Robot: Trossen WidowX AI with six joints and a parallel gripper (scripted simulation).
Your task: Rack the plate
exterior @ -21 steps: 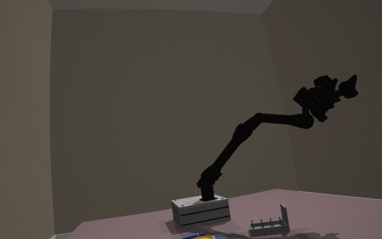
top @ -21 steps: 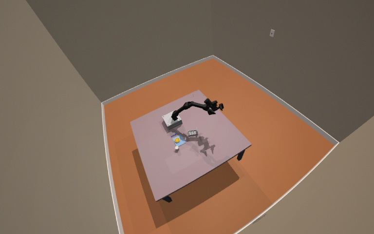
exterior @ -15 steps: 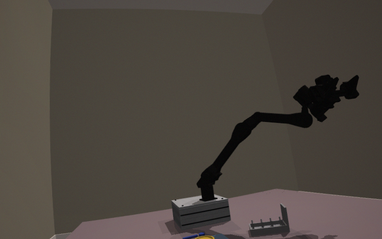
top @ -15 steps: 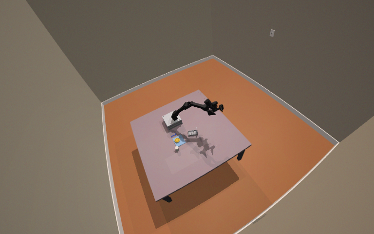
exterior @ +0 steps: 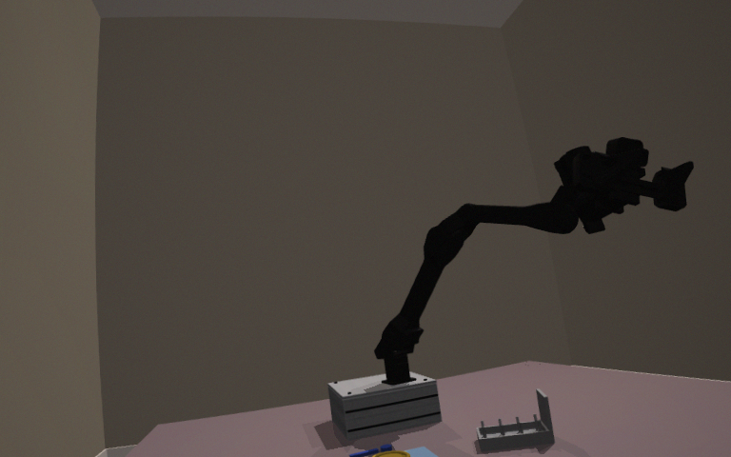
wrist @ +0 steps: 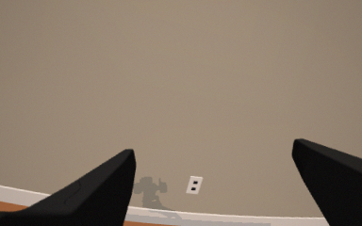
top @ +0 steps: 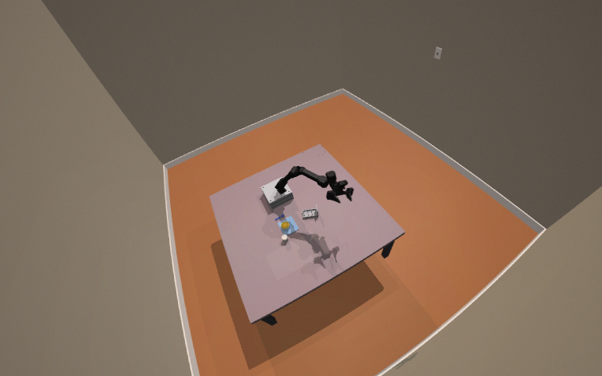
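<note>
Right now the plate is 40 cm below my gripper tip, 37 cm behind it and 32 cm to the right of it. Also, from my gripper tip: grey dish rack: 39 cm below, 33 cm behind, 9 cm to the right; small white cup: 39 cm to the right, 39 cm below, 27 cm behind; blue mat: 42 cm below, 36 cm behind, 30 cm to the right.
</note>
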